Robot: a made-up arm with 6 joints. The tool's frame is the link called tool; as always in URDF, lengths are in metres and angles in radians. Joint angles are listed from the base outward.
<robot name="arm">
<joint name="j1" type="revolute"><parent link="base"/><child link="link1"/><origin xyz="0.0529 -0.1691 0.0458"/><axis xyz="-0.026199 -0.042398 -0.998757"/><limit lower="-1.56" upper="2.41"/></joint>
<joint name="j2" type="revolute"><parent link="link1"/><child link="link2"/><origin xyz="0.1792 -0.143 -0.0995"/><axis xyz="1 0 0"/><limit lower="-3.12" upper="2.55"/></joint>
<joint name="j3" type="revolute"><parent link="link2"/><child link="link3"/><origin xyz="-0.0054 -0.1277 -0.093"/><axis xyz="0 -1 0"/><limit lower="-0.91" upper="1.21"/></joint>
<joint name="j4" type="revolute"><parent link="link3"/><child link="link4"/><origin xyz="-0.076 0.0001 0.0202"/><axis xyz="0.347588 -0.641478 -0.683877"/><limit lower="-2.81" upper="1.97"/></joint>
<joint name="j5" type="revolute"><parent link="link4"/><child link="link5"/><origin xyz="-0.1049 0.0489 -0.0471"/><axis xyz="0 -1 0"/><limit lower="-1.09" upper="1"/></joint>
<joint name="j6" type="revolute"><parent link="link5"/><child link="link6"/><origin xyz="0.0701 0.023 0.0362"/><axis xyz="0 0 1"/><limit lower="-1.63" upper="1.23"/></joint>
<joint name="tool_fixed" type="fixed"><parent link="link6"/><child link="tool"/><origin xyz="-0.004 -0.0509 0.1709" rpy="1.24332 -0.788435 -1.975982"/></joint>
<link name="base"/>
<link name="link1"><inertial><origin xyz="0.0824 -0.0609 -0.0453"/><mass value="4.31"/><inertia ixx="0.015" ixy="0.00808" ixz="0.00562" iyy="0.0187" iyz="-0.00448" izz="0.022"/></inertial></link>
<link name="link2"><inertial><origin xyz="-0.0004 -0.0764 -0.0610"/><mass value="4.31"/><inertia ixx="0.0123" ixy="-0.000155" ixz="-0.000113" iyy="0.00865" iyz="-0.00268" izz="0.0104"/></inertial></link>
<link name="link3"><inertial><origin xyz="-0.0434 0.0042 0.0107"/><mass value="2.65"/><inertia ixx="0.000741" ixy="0.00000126" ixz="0.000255" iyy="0.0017" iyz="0" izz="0.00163"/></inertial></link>
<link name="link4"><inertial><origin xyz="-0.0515 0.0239 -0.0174"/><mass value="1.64"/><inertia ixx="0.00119" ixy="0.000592" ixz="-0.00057" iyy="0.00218" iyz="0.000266" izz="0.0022"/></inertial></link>
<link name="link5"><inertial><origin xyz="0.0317 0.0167 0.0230"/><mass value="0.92"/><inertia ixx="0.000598" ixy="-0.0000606" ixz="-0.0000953" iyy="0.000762" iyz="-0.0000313" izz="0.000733"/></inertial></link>
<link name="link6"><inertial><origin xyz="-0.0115 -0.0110 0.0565"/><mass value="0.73"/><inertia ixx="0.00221" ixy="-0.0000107" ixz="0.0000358" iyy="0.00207" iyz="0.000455" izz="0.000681"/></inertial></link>
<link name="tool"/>
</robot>
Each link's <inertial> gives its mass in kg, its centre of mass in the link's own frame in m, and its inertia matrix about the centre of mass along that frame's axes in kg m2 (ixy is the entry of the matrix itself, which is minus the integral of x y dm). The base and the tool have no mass. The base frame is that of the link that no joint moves.
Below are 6 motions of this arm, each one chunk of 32 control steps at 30 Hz.
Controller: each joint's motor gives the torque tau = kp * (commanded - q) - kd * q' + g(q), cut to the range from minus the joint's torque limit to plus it. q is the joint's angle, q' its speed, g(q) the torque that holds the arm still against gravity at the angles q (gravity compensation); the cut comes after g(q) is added. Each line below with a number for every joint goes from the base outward.
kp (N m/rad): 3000 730 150 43 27 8.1
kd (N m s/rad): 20 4.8 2.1 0.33 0.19 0.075
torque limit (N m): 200 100 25 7.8 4.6 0.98
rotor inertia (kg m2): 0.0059 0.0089 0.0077 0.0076 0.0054 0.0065
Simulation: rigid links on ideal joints. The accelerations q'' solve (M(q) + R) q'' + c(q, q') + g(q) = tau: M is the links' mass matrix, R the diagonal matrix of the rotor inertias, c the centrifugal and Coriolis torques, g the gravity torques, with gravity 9.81 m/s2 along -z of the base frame. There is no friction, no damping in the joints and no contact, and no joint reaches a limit. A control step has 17 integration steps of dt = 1/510 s. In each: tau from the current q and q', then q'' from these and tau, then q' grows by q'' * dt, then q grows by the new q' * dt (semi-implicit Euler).
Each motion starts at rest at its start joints. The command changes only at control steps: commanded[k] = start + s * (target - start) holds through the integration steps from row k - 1 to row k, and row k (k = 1, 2, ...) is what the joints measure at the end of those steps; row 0 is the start. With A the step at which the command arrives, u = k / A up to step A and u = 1 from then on. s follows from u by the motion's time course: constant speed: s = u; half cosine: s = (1 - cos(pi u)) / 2; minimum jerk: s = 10 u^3 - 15 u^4 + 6 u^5; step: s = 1 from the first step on.
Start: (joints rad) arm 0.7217 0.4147 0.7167 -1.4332 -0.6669 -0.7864
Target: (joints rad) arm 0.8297 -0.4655 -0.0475 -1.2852 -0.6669 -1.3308
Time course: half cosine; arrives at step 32
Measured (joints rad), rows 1 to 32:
1: 0.7219 0.4125 0.7161 -1.4301 -0.6672 -0.7874
2: 0.7227 0.4056 0.7129 -1.4233 -0.6681 -0.7912
3: 0.7243 0.3939 0.7049 -1.4189 -0.6692 -0.7988
4: 0.7262 0.3778 0.6913 -1.4191 -0.6694 -0.8094
5: 0.7287 0.3575 0.6732 -1.4203 -0.6688 -0.8217
6: 0.7317 0.3337 0.6522 -1.4187 -0.6681 -0.8352
7: 0.7350 0.3069 0.6293 -1.4141 -0.6680 -0.8507
8: 0.7387 0.2772 0.6046 -1.4074 -0.6685 -0.8692
9: 0.7427 0.2444 0.5773 -1.4008 -0.6694 -0.8903
10: 0.7471 0.2088 0.5470 -1.3955 -0.6700 -0.9130
11: 0.7518 0.1708 0.5138 -1.3912 -0.6700 -0.9363
12: 0.7568 0.1309 0.4787 -1.3865 -0.6695 -0.9601
13: 0.7618 0.0896 0.4425 -1.3805 -0.6692 -0.9850
14: 0.7670 0.0474 0.4058 -1.3734 -0.6692 -1.0111
15: 0.7723 0.0045 0.3686 -1.3659 -0.6695 -1.0382
16: 0.7777 -0.0387 0.3310 -1.3588 -0.6696 -1.0655
17: 0.7830 -0.0819 0.2930 -1.3523 -0.6695 -1.0923
18: 0.7882 -0.1246 0.2553 -1.3462 -0.6691 -1.1184
19: 0.7933 -0.1663 0.2183 -1.3399 -0.6686 -1.1439
20: 0.7983 -0.2066 0.1827 -1.3333 -0.6682 -1.1689
21: 0.8030 -0.2451 0.1488 -1.3266 -0.6679 -1.1931
22: 0.8074 -0.2815 0.1167 -1.3204 -0.6677 -1.2160
23: 0.8116 -0.3154 0.0866 -1.3148 -0.6674 -1.2372
24: 0.8154 -0.3466 0.0587 -1.3098 -0.6670 -1.2566
25: 0.8188 -0.3748 0.0336 -1.3052 -0.6665 -1.2739
26: 0.8218 -0.3995 0.0114 -1.3011 -0.6661 -1.2893
27: 0.8243 -0.4206 -0.0076 -1.2974 -0.6659 -1.3026
28: 0.8264 -0.4380 -0.0233 -1.2943 -0.6657 -1.3136
29: 0.8280 -0.4513 -0.0355 -1.2920 -0.6655 -1.3220
30: 0.8291 -0.4606 -0.0442 -1.2904 -0.6653 -1.3279
31: 0.8297 -0.4657 -0.0493 -1.2896 -0.6651 -1.3311
32: 0.8298 -0.4665 -0.0507 -1.2894 -0.6650 -1.3317

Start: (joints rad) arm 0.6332 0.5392 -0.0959 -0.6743 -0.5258 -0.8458
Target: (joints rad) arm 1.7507 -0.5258 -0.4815 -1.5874 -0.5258 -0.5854
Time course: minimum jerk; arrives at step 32
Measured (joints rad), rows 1 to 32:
1: 0.6336 0.5389 -0.0959 -0.6742 -0.5259 -0.8457
2: 0.6362 0.5367 -0.0957 -0.6743 -0.5264 -0.8453
3: 0.6427 0.5305 -0.0961 -0.6765 -0.5274 -0.8442
4: 0.6540 0.5196 -0.0985 -0.6842 -0.5284 -0.8421
5: 0.6709 0.5032 -0.1036 -0.6985 -0.5285 -0.8385
6: 0.6940 0.4807 -0.1113 -0.7185 -0.5279 -0.8329
7: 0.7233 0.4523 -0.1213 -0.7434 -0.5272 -0.8256
8: 0.7589 0.4179 -0.1332 -0.7733 -0.5270 -0.8170
9: 0.8006 0.3778 -0.1471 -0.8083 -0.5272 -0.8072
10: 0.8480 0.3323 -0.1632 -0.8484 -0.5274 -0.7962
11: 0.9006 0.2819 -0.1814 -0.8933 -0.5273 -0.7838
12: 0.9575 0.2274 -0.2013 -0.9419 -0.5270 -0.7701
13: 1.0181 0.1695 -0.2226 -0.9931 -0.5269 -0.7556
14: 1.0814 0.1091 -0.2446 -1.0459 -0.5272 -0.7407
15: 1.1465 0.0472 -0.2670 -1.0995 -0.5278 -0.7256
16: 1.2122 -0.0152 -0.2895 -1.1530 -0.5285 -0.7105
17: 1.2777 -0.0774 -0.3120 -1.2060 -0.5291 -0.6954
18: 1.3418 -0.1382 -0.3340 -1.2575 -0.5296 -0.6806
19: 1.4035 -0.1967 -0.3552 -1.3069 -0.5300 -0.6663
20: 1.4620 -0.2522 -0.3754 -1.3534 -0.5302 -0.6528
21: 1.5163 -0.3037 -0.3942 -1.3966 -0.5304 -0.6402
22: 1.5658 -0.3506 -0.4115 -1.4360 -0.5303 -0.6288
23: 1.6097 -0.3923 -0.4270 -1.4712 -0.5301 -0.6186
24: 1.6477 -0.4283 -0.4407 -1.5018 -0.5298 -0.6096
25: 1.6795 -0.4584 -0.4523 -1.5275 -0.5294 -0.6021
26: 1.7049 -0.4825 -0.4618 -1.5482 -0.5290 -0.5961
27: 1.7242 -0.5008 -0.4691 -1.5640 -0.5286 -0.5915
28: 1.7376 -0.5135 -0.4744 -1.5751 -0.5282 -0.5883
29: 1.7459 -0.5213 -0.4780 -1.5821 -0.5278 -0.5864
30: 1.7499 -0.5251 -0.4801 -1.5858 -0.5272 -0.5854
31: 1.7510 -0.5261 -0.4810 -1.5871 -0.5266 -0.5852
32: 1.7507 -0.5258 -0.4815 -1.5874 -0.5258 -0.5853

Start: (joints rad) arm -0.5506 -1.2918 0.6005 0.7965 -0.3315 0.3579
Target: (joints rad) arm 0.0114 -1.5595 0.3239 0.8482 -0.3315 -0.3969
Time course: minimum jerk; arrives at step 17
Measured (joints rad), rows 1 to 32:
1: -0.5494 -1.2925 0.6003 0.7981 -0.3327 0.3571
2: -0.5418 -1.2966 0.5983 0.8060 -0.3386 0.3513
3: -0.5234 -1.3054 0.5904 0.8140 -0.3451 0.3333
4: -0.4932 -1.3195 0.5766 0.8142 -0.3450 0.2968
5: -0.4518 -1.3387 0.5577 0.8104 -0.3393 0.2402
6: -0.4009 -1.3622 0.5340 0.8098 -0.3338 0.1677
7: -0.3432 -1.3892 0.5062 0.8130 -0.3314 0.0863
8: -0.2816 -1.4182 0.4759 0.8164 -0.3305 0.0019
9: -0.2191 -1.4475 0.4450 0.8178 -0.3287 -0.0820
10: -0.1595 -1.4756 0.4151 0.8188 -0.3253 -0.1634
11: -0.1059 -1.5011 0.3877 0.8214 -0.3223 -0.2390
12: -0.0611 -1.5227 0.3642 0.8257 -0.3215 -0.3037
13: -0.0268 -1.5394 0.3459 0.8302 -0.3225 -0.3528
14: -0.0038 -1.5507 0.3333 0.8336 -0.3239 -0.3842
15: 0.0085 -1.5570 0.3262 0.8368 -0.3251 -0.3994
16: 0.0122 -1.5593 0.3237 0.8409 -0.3269 -0.4024
17: 0.0114 -1.5595 0.3238 0.8469 -0.3303 -0.3986
18: 0.0110 -1.5597 0.3239 0.8531 -0.3345 -0.3944
19: 0.0113 -1.5595 0.3236 0.8517 -0.3345 -0.3938
20: 0.0115 -1.5594 0.3240 0.8462 -0.3310 -0.3962
21: 0.0116 -1.5595 0.3241 0.8449 -0.3289 -0.3985
22: 0.0114 -1.5595 0.3239 0.8480 -0.3303 -0.3987
23: 0.0113 -1.5595 0.3239 0.8503 -0.3327 -0.3972
24: 0.0113 -1.5595 0.3238 0.8494 -0.3331 -0.3959
25: 0.0114 -1.5595 0.3239 0.8474 -0.3315 -0.3958
26: 0.0115 -1.5595 0.3240 0.8470 -0.3303 -0.3967
27: 0.0114 -1.5595 0.3239 0.8481 -0.3308 -0.3976
28: 0.0114 -1.5595 0.3239 0.8490 -0.3320 -0.3976
29: 0.0114 -1.5595 0.3239 0.8486 -0.3323 -0.3970
30: 0.0114 -1.5595 0.3239 0.8479 -0.3316 -0.3964
31: 0.0114 -1.5595 0.3239 0.8477 -0.3310 -0.3964
32: 0.0114 -1.5595 0.3239 0.8482 -0.3312 -0.3970

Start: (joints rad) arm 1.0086 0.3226 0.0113 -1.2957 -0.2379 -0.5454
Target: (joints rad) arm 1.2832 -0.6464 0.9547 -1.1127 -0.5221 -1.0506
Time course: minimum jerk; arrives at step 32
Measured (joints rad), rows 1 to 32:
1: 1.0087 0.3223 0.0116 -1.2957 -0.2379 -0.5454
2: 1.0093 0.3201 0.0134 -1.2954 -0.2382 -0.5458
3: 1.0109 0.3145 0.0179 -1.2946 -0.2396 -0.5476
4: 1.0138 0.3047 0.0261 -1.2929 -0.2424 -0.5520
5: 1.0180 0.2901 0.0390 -1.2903 -0.2467 -0.5596
6: 1.0238 0.2703 0.0571 -1.2863 -0.2527 -0.5703
7: 1.0311 0.2450 0.0806 -1.2810 -0.2603 -0.5837
8: 1.0399 0.2142 0.1094 -1.2747 -0.2696 -0.5998
9: 1.0502 0.1781 0.1436 -1.2675 -0.2804 -0.6187
10: 1.0619 0.1370 0.1826 -1.2594 -0.2927 -0.6404
11: 1.0748 0.0915 0.2262 -1.2503 -0.3062 -0.6645
12: 1.0888 0.0421 0.2737 -1.2405 -0.3209 -0.6907
13: 1.1037 -0.0104 0.3245 -1.2301 -0.3366 -0.7185
14: 1.1192 -0.0652 0.3778 -1.2194 -0.3531 -0.7475
15: 1.1351 -0.1215 0.4326 -1.2086 -0.3700 -0.7771
16: 1.1512 -0.1785 0.4881 -1.1978 -0.3871 -0.8071
17: 1.1673 -0.2352 0.5435 -1.1873 -0.4041 -0.8370
18: 1.1830 -0.2908 0.5978 -1.1773 -0.4207 -0.8662
19: 1.1981 -0.3444 0.6502 -1.1678 -0.4367 -0.8943
20: 1.2124 -0.3952 0.7000 -1.1590 -0.4518 -0.9208
21: 1.2257 -0.4425 0.7464 -1.1509 -0.4657 -0.9454
22: 1.2378 -0.4855 0.7888 -1.1437 -0.4783 -0.9678
23: 1.2486 -0.5239 0.8267 -1.1373 -0.4895 -0.9877
24: 1.2579 -0.5570 0.8597 -1.1318 -0.4991 -1.0049
25: 1.2657 -0.5847 0.8875 -1.1271 -0.5070 -1.0193
26: 1.2720 -0.6069 0.9101 -1.1232 -0.5132 -1.0308
27: 1.2767 -0.6237 0.9275 -1.1201 -0.5179 -1.0395
28: 1.2800 -0.6353 0.9401 -1.1177 -0.5210 -1.0456
29: 1.2820 -0.6425 0.9482 -1.1159 -0.5227 -1.0493
30: 1.2830 -0.6459 0.9526 -1.1146 -0.5232 -1.0510
31: 1.2833 -0.6467 0.9544 -1.1136 -0.5230 -1.0512
32: 1.2832 -0.6464 0.9548 -1.1126 -0.5223 -1.0508

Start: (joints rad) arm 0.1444 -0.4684 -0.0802 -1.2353 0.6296 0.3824
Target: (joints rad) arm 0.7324 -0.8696 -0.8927 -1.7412 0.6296 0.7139
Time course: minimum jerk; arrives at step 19
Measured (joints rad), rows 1 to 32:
1: 0.1453 -0.4689 -0.0810 -1.2357 0.6290 0.3826
2: 0.1513 -0.4724 -0.0864 -1.2384 0.6259 0.3845
3: 0.1660 -0.4821 -0.1010 -1.2467 0.6220 0.3907
4: 0.1902 -0.4986 -0.1286 -1.2638 0.6221 0.4029
5: 0.2236 -0.5217 -0.1709 -1.2921 0.6264 0.4208
6: 0.2657 -0.5513 -0.2276 -1.3311 0.6315 0.4438
7: 0.3151 -0.5861 -0.2957 -1.3774 0.6355 0.4715
8: 0.3697 -0.6240 -0.3714 -1.4269 0.6380 0.5034
9: 0.4273 -0.6636 -0.4509 -1.4773 0.6391 0.5375
10: 0.4855 -0.7032 -0.5310 -1.5270 0.6391 0.5716
11: 0.5415 -0.7412 -0.6090 -1.5754 0.6384 0.6040
12: 0.5930 -0.7759 -0.6822 -1.6213 0.6372 0.6339
13: 0.6379 -0.8059 -0.7473 -1.6626 0.6359 0.6607
14: 0.6746 -0.8303 -0.8017 -1.6968 0.6343 0.6833
15: 0.7022 -0.8485 -0.8431 -1.7219 0.6324 0.7003
16: 0.7204 -0.8606 -0.8711 -1.7373 0.6306 0.7111
17: 0.7300 -0.8671 -0.8868 -1.7440 0.6295 0.7160
18: 0.7328 -0.8694 -0.8928 -1.7446 0.6294 0.7164
19: 0.7323 -0.8696 -0.8934 -1.7422 0.6300 0.7145
20: 0.7322 -0.8699 -0.8931 -1.7404 0.6306 0.7125
21: 0.7325 -0.8696 -0.8925 -1.7404 0.6304 0.7121
22: 0.7325 -0.8694 -0.8922 -1.7409 0.6291 0.7133
23: 0.7324 -0.8697 -0.8925 -1.7412 0.6283 0.7149
24: 0.7324 -0.8697 -0.8928 -1.7414 0.6293 0.7153
25: 0.7324 -0.8696 -0.8929 -1.7415 0.6304 0.7143
26: 0.7324 -0.8696 -0.8929 -1.7414 0.6303 0.7131
27: 0.7324 -0.8696 -0.8927 -1.7411 0.6295 0.7129
28: 0.7324 -0.8696 -0.8926 -1.7410 0.6291 0.7137
29: 0.7324 -0.8696 -0.8926 -1.7411 0.6293 0.7146
30: 0.7324 -0.8696 -0.8927 -1.7412 0.6297 0.7145
31: 0.7324 -0.8696 -0.8928 -1.7413 0.6298 0.7139
32: 0.7324 -0.8696 -0.8928 -1.7413 0.6297 0.7134

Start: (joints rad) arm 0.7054 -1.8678 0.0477 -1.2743 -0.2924 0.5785
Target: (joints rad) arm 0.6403 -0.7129 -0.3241 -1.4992 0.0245 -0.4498
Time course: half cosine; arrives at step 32
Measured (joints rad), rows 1 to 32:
1: 0.7051 -1.8644 0.0461 -1.2760 -0.2917 0.5770
2: 0.7046 -1.8546 0.0426 -1.2801 -0.2887 0.5709
3: 0.7038 -1.8392 0.0383 -1.2834 -0.2835 0.5580
4: 0.7027 -1.8185 0.0327 -1.2858 -0.2777 0.5383
5: 0.7013 -1.7927 0.0257 -1.2898 -0.2710 0.5139
6: 0.6996 -1.7621 0.0168 -1.2959 -0.2631 0.4866
7: 0.6977 -1.7271 0.0059 -1.3033 -0.2533 0.4567
8: 0.6954 -1.6878 -0.0066 -1.3114 -0.2418 0.4227
9: 0.6930 -1.6447 -0.0200 -1.3198 -0.2294 0.3841
10: 0.6904 -1.5980 -0.0344 -1.3286 -0.2167 0.3417
11: 0.6876 -1.5485 -0.0497 -1.3380 -0.2034 0.2969
12: 0.6846 -1.4964 -0.0659 -1.3480 -0.1893 0.2508
13: 0.6816 -1.4424 -0.0830 -1.3587 -0.1743 0.2032
14: 0.6784 -1.3870 -0.1007 -1.3697 -0.1587 0.1539
15: 0.6752 -1.3306 -0.1187 -1.3808 -0.1431 0.1032
16: 0.6720 -1.2738 -0.1369 -1.3918 -0.1276 0.0520
17: 0.6688 -1.2171 -0.1550 -1.4028 -0.1121 0.0012
18: 0.6656 -1.1612 -0.1729 -1.4136 -0.0968 -0.0486
19: 0.6625 -1.1066 -0.1906 -1.4243 -0.0819 -0.0973
20: 0.6595 -1.0537 -0.2078 -1.4347 -0.0673 -0.1447
21: 0.6566 -1.0031 -0.2244 -1.4445 -0.0534 -0.1902
22: 0.6539 -0.9553 -0.2400 -1.4538 -0.0404 -0.2332
23: 0.6513 -0.9107 -0.2547 -1.4624 -0.0283 -0.2732
24: 0.6490 -0.8697 -0.2683 -1.4703 -0.0172 -0.3099
25: 0.6469 -0.8328 -0.2806 -1.4773 -0.0073 -0.3430
26: 0.6451 -0.8003 -0.2916 -1.4835 0.0015 -0.3722
27: 0.6435 -0.7726 -0.3011 -1.4888 0.0090 -0.3973
28: 0.6422 -0.7498 -0.3090 -1.4931 0.0151 -0.4180
29: 0.6413 -0.7322 -0.3152 -1.4963 0.0198 -0.4339
30: 0.6406 -0.7201 -0.3198 -1.4984 0.0229 -0.4450
31: 0.6403 -0.7134 -0.3226 -1.4995 0.0246 -0.4513
32: 0.6402 -0.7122 -0.3236 -1.4995 0.0247 -0.4526

